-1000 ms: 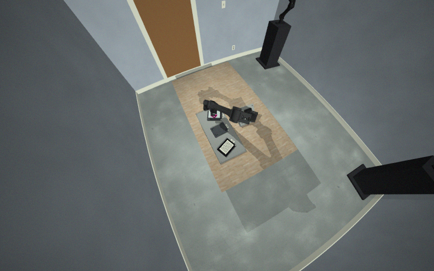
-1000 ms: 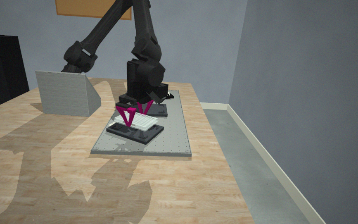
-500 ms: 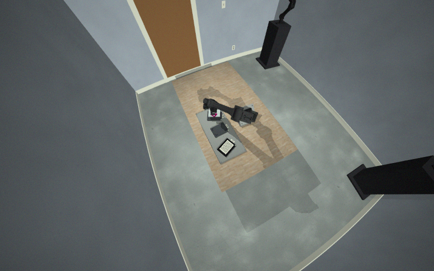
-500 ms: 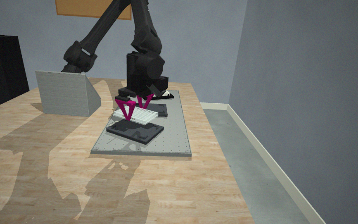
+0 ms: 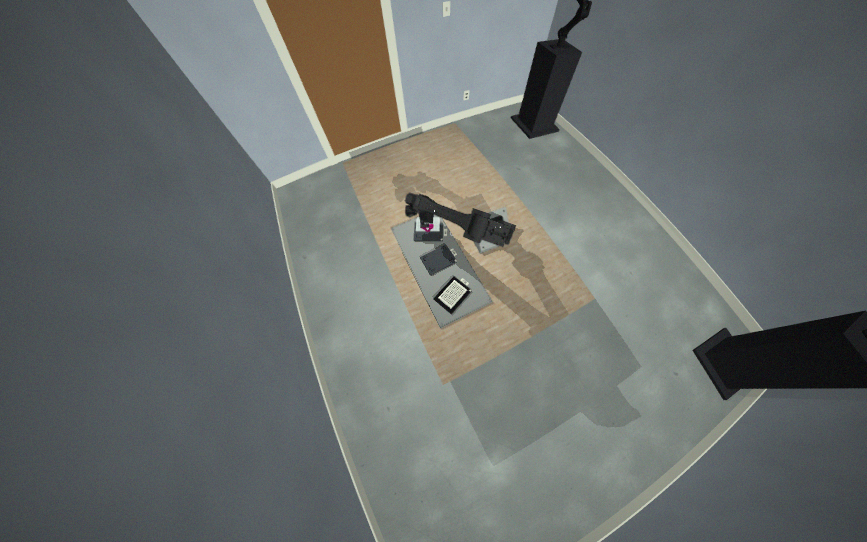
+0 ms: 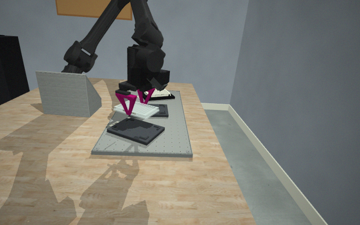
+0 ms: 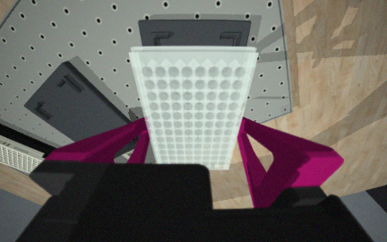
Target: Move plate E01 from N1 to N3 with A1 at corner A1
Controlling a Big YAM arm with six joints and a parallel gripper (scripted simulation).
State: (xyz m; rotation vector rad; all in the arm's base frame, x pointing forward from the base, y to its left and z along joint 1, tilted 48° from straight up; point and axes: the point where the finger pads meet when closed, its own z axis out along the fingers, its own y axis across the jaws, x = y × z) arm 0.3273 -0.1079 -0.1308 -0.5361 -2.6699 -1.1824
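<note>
Now: hand 180 mm to the right of the dark nest N3, 80 mm above it and 20 mm short of it. From my hand the other things lie so: dark plate nest N1: 80 mm below; N1 label: 90 mm below, 90 mm behind, 40 mm to the left; N2 label: 350 mm to the left, 90 mm below, 60 mm behind.
</note>
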